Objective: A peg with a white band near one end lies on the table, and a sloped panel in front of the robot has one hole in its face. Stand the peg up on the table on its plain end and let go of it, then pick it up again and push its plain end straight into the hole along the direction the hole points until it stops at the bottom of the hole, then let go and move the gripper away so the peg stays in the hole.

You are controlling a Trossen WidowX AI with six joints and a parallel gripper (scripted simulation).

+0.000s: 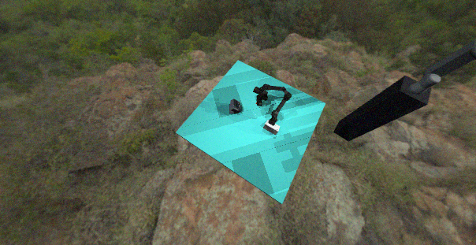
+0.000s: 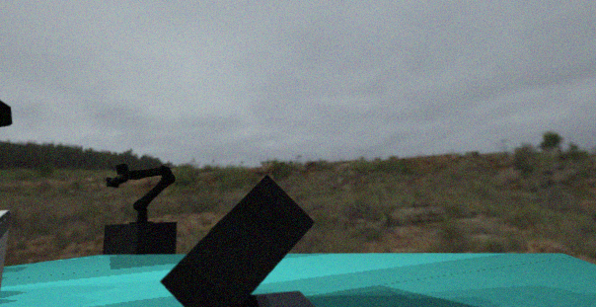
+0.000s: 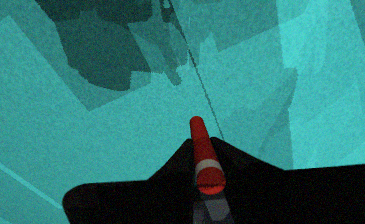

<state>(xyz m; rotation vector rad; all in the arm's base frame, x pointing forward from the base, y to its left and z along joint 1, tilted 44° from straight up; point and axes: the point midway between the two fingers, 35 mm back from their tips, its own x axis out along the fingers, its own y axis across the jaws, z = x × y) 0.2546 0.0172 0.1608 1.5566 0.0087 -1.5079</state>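
My gripper tip is 180 mm to the right of the dark sloped panel, 180 mm short of it and 50 mm above it. Also, from my gripper tip: red peg 20 mm above.
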